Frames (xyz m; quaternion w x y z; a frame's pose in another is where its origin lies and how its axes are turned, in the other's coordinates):
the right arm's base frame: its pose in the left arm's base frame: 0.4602 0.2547 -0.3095 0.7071 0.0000 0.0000 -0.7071
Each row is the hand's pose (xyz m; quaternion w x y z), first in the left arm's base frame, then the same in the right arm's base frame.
Working: the left arm's base frame: its pose in the right arm's base frame: 0.2547 -0.4602 0.3095 0.7071 0.0000 0.0000 0.7071

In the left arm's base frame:
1: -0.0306 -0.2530 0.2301 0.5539 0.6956 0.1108 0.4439
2: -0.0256 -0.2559 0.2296 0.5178 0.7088 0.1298 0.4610
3: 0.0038 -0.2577 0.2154 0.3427 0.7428 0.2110 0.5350
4: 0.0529 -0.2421 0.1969 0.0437 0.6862 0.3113 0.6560
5: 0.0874 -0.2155 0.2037 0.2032 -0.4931 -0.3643 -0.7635
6: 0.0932 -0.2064 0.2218 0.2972 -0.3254 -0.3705 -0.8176
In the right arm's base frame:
1: 0.5077 -0.4908 0.5396 0.0778 0.4135 0.5702 0.7056
2: 0.5106 -0.4858 0.5391 0.0402 0.4094 0.5930 0.6922
3: 0.5124 -0.4564 0.5249 0.1360 -0.3761 -0.6745 -0.6206
4: 0.4968 -0.4073 0.5064 0.4330 -0.2651 -0.7053 -0.4948
5: 0.4702 -0.3728 0.5132 0.6835 -0.0911 -0.6062 -0.3962
6: 0.4611 -0.3670 0.5313 0.7883 0.0319 -0.4921 -0.3680

